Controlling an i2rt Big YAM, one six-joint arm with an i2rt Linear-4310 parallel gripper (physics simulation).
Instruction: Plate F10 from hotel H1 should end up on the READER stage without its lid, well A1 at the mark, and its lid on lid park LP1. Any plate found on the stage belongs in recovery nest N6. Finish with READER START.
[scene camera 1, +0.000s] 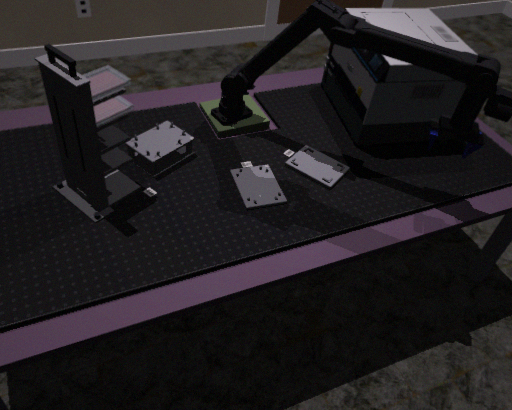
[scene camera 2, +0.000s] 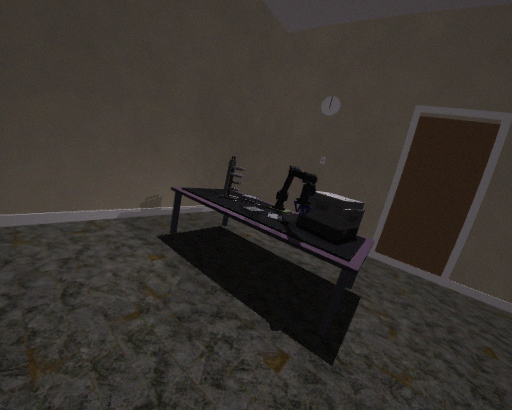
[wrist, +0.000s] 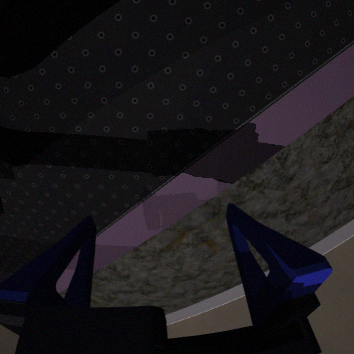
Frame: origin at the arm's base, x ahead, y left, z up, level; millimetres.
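Seen in the pictures: gripper, fingertip midpoint: (scene camera 1: 445, 153) (scene camera 2: 299, 214) (wrist: 159, 216); arm's base, link origin: (scene camera 1: 231, 114) (scene camera 2: 278, 208).
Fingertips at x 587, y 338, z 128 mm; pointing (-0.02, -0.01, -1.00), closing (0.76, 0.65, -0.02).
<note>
Offsets run from my fingertips to a thing's middle. "spot": to the spot under its first point.
My gripper (scene camera 1: 453, 144) (scene camera 2: 302, 209) (wrist: 159, 216) has blue fingers, wide open and empty, beside the near right side of the big grey-white reader box @[369 mm back, 176 mm left, 10 mm up] (scene camera 1: 407, 97) (scene camera 2: 334, 215). In the wrist view the table edge and floor show beyond the fingertips. The tall dark hotel tower @[456 mm back, 853 mm right, 71 mm up] (scene camera 1: 75, 135) (scene camera 2: 229, 177) stands at the left. Two pinkish plates, an upper one @[467 mm back, 814 mm right, 181 mm up] (scene camera 1: 107, 82) and a lower one @[467 mm back, 814 mm right, 110 mm up] (scene camera 1: 114, 109), show behind it; their names cannot be read. A light pad with pegs @[spot: 252 mm back, 465 mm right, 129 mm down] (scene camera 1: 257, 186) and a light pad with corner brackets @[spot: 236 mm back, 251 mm right, 127 mm down] (scene camera 1: 317, 166) lie mid-table. Their tags are unreadable. Stage occupancy cannot be told.
A raised platform with pegs @[513 mm back, 640 mm right, 101 mm down] (scene camera 1: 161, 141) stands between the tower and the green arm base (scene camera 1: 256, 120). The arm (scene camera 1: 405, 45) reaches across in front of the reader. The table's purple border (scene camera 1: 280, 265) (wrist: 310, 105) runs along the near side.
</note>
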